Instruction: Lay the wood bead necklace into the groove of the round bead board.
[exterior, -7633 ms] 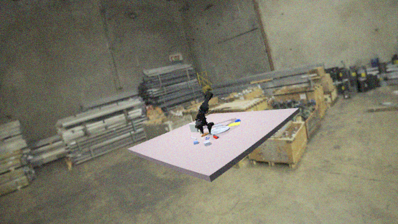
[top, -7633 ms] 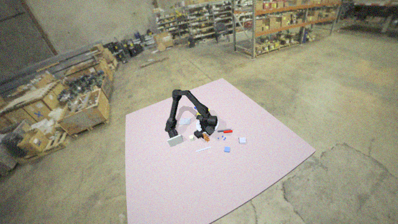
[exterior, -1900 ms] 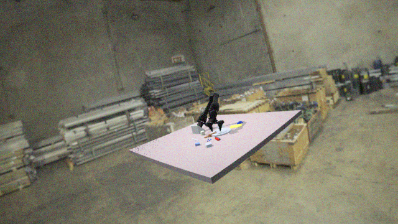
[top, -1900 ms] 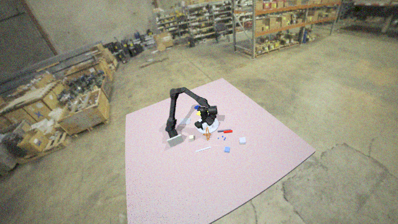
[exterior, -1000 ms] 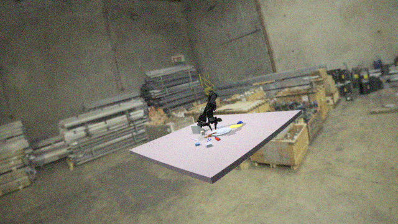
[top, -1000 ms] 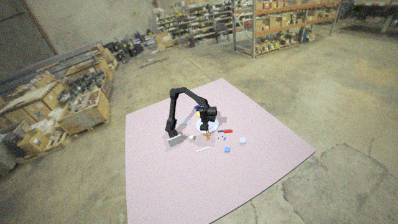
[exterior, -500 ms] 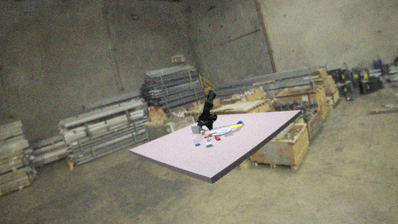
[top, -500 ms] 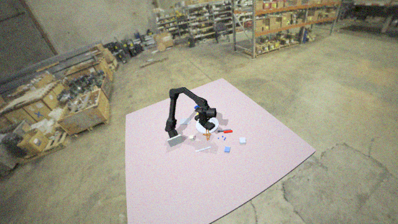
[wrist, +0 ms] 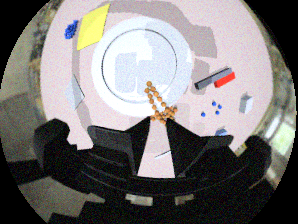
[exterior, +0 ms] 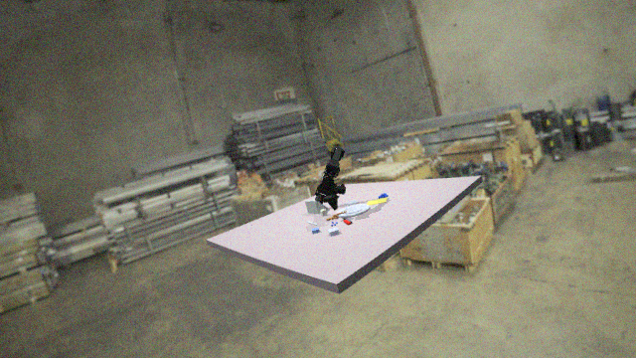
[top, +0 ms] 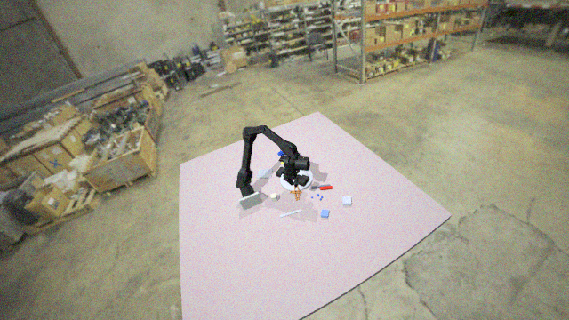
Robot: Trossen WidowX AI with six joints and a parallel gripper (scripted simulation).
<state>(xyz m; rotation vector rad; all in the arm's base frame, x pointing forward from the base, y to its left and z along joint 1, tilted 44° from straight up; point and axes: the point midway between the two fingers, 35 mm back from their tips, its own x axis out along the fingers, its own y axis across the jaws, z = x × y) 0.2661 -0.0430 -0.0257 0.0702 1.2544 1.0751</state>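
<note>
The cream cube lies 130 mm behind my gripper tip, 30 mm below it and 10 mm to the right of it. From my gripper tip the other things lie so: white stick 130 mm to the right, 70 mm behind, 40 mm below; then red-handled tool 160 mm ahead, 50 mm to the right, 40 mm below; then blue block 210 mm to the right, 90 mm ahead, 40 mm below.
</note>
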